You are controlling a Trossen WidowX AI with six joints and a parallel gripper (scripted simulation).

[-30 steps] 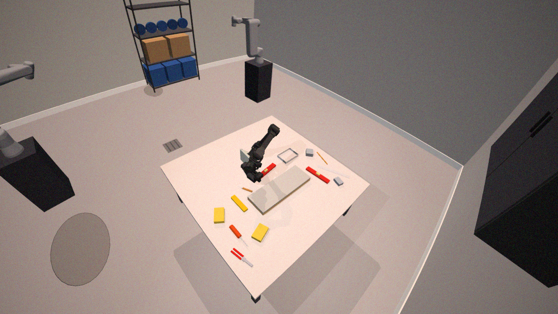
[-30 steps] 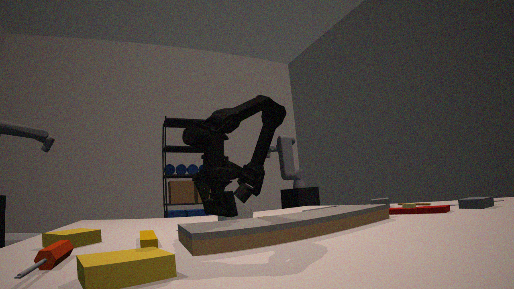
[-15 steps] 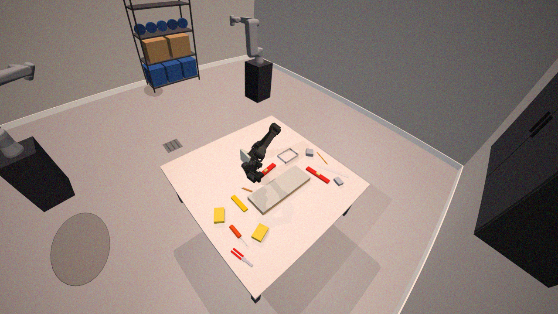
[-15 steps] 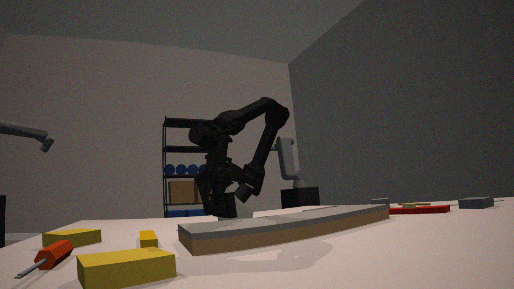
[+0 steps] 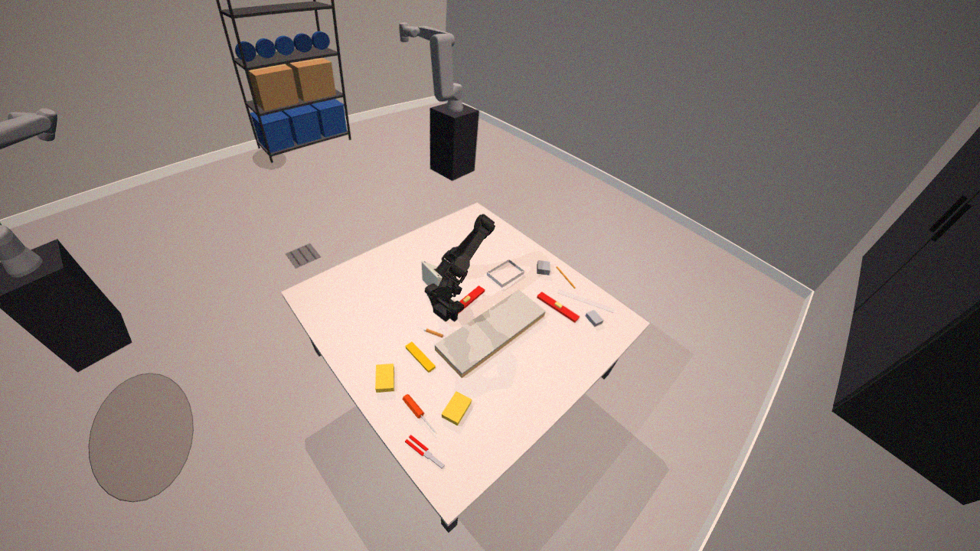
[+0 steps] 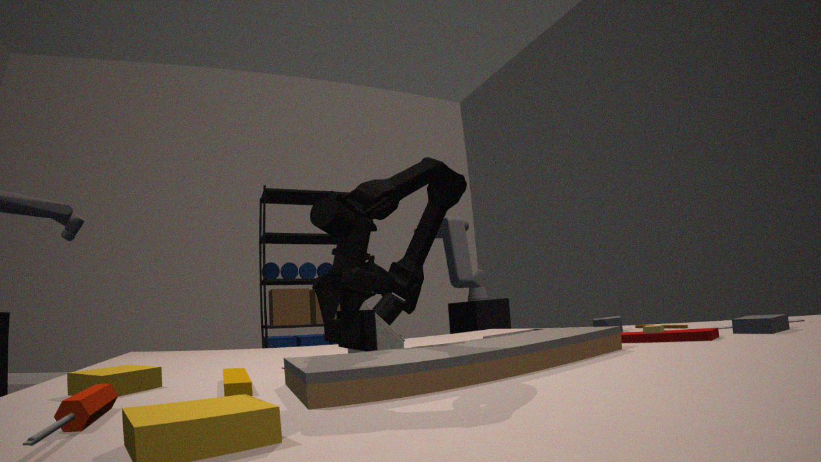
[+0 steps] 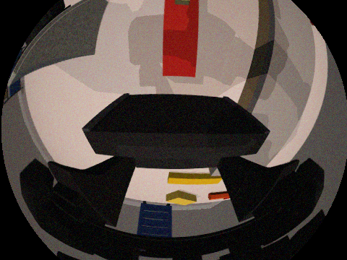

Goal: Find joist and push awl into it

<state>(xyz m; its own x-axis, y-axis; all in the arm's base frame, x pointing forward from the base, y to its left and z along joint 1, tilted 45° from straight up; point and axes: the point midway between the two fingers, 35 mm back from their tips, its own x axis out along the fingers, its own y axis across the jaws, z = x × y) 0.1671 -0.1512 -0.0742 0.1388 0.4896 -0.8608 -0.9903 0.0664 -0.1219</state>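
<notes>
My gripper tip is now 1 cm short of the stud finder and 1 cm to the right of it. From my gripper tip the other things lie so: grey tray (47 cm to the left, 6 cm below); then awl (1 cm behind, 7 cm to the right, 7 cm below); then pencil (24 cm ahead, 69 cm to the left, 7 cm below).
</notes>
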